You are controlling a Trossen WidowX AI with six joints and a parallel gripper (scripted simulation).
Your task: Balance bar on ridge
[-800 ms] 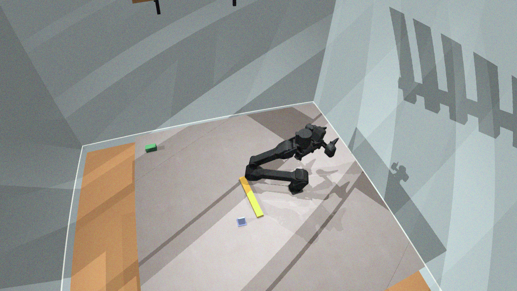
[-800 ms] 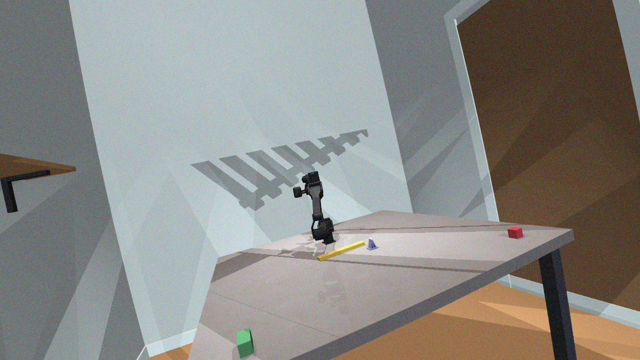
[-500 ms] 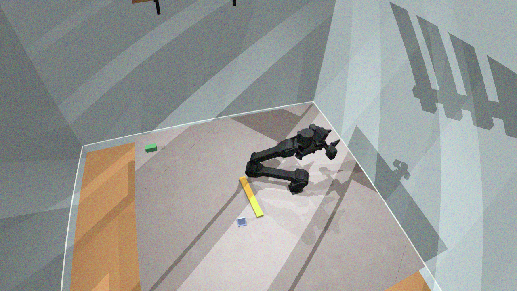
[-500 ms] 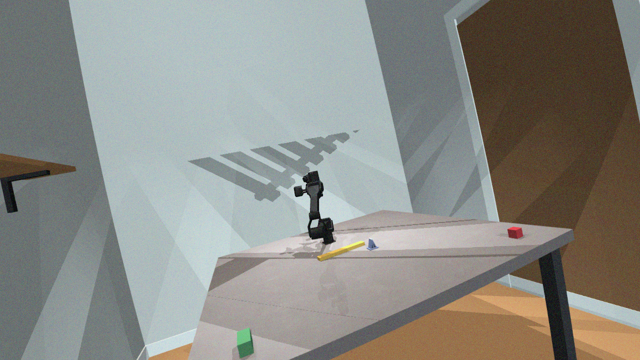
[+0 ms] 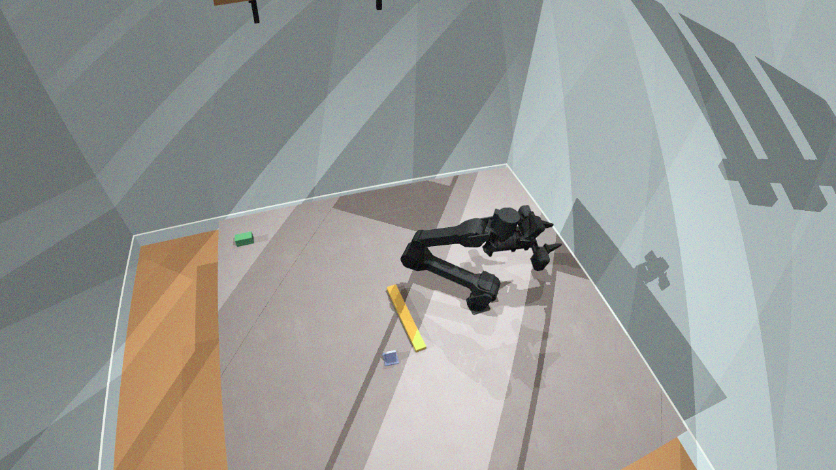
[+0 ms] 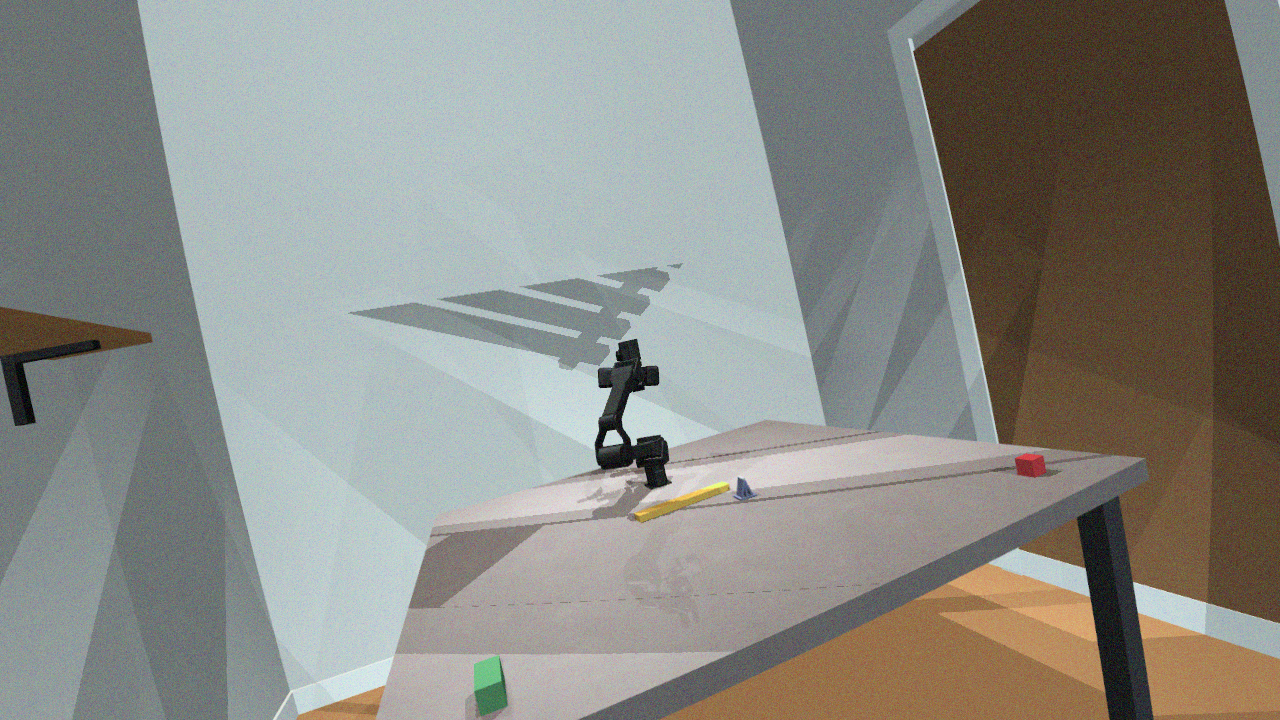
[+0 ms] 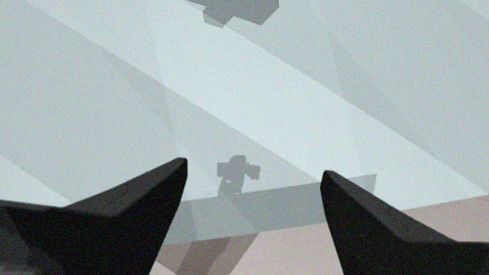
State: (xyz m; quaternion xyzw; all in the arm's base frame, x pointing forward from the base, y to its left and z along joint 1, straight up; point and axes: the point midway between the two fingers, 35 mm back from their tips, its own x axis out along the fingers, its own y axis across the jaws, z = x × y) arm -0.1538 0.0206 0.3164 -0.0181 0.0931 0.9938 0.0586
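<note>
Now: the yellow bar 43 cm ahead of my gripper tip, 31 cm below it and 5 cm to the right of it. Round my gripper tip: red cube: 93 cm ahead, 48 cm to the left, 30 cm below; green block: 93 cm ahead, 52 cm to the right, 30 cm below.
</note>
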